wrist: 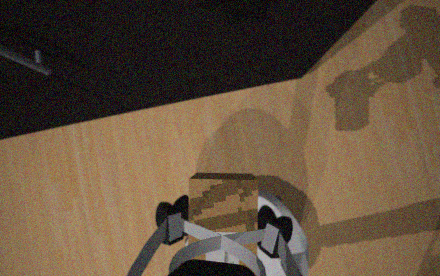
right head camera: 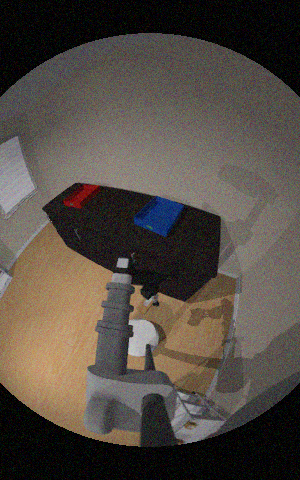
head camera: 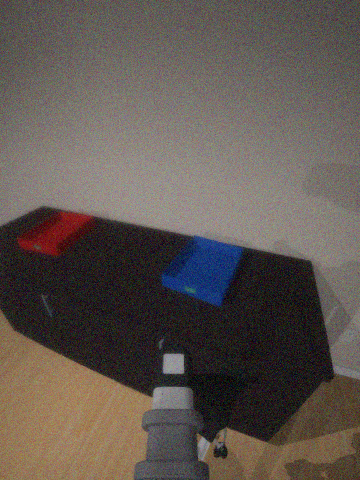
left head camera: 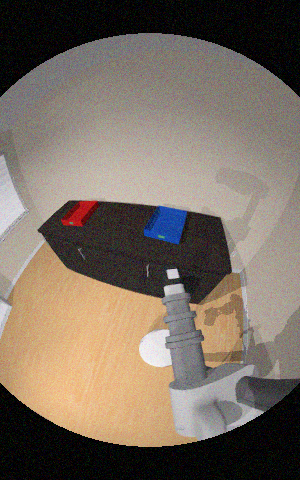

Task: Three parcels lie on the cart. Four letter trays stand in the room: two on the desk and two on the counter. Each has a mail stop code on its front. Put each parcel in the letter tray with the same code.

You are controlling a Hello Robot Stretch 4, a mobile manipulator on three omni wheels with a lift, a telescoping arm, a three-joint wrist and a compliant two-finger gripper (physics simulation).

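Frame: origin at the robot's base, x right, y ahead, z up, level; centimetres.
Seen in the pictures: gripper, fingertip midpoint: [wrist: 224, 216] [right head camera: 149, 299] [head camera: 206, 441]; robot's base at its link origin: [right head camera: 138, 336] [left head camera: 159, 346].
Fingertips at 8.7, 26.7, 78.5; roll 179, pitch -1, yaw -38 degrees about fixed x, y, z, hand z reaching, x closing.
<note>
Pixels of each thing's middle, then the offset from my fingertips to it, as dx, dy, dz. Level surfaces: height alone.
- brown parcel at the middle of its body: [wrist: 222, 252] [head camera: 202, 449] [right head camera: 147, 301] -1.4, -2.1, +2.4
- blue letter tray at the middle of its body: [head camera: 205, 265] [right head camera: 160, 213] [left head camera: 167, 221] +4.4, +59.6, +12.8
- red letter tray at the middle of its body: [head camera: 59, 231] [left head camera: 79, 211] [right head camera: 81, 194] -75.1, +88.2, +12.8
- wooden floor at its surface level: dz -81.4
My gripper [wrist: 224, 216] [head camera: 220, 449] [right head camera: 152, 301] is shut on a brown parcel [wrist: 223, 196], held between its fingertips; no code on it is visible. The gripper is low, beside the front of the dark counter [head camera: 125, 305] [left head camera: 115, 245] [right head camera: 105, 225] [wrist: 125, 60]. A blue letter tray [head camera: 207, 267] [left head camera: 167, 225] [right head camera: 160, 216] stands on the counter toward the right, a red letter tray [head camera: 57, 235] [left head camera: 80, 214] [right head camera: 82, 196] toward the left. Each has a small green label on its front, too blurred to read. Parts of two more parcels [right head camera: 190, 425] [right head camera: 179, 441] show on the cart [right head camera: 207, 431].
A wall stands close behind the counter, another to the right. The counter's front has handles [left head camera: 148, 270] [wrist: 25, 62]. The wooden floor [head camera: 60, 400] [left head camera: 75, 350] [wrist: 100, 190] lies before it. My round white base [left head camera: 154, 347] [right head camera: 143, 337] is below the arm. The cart is at lower right in the right head view.
</note>
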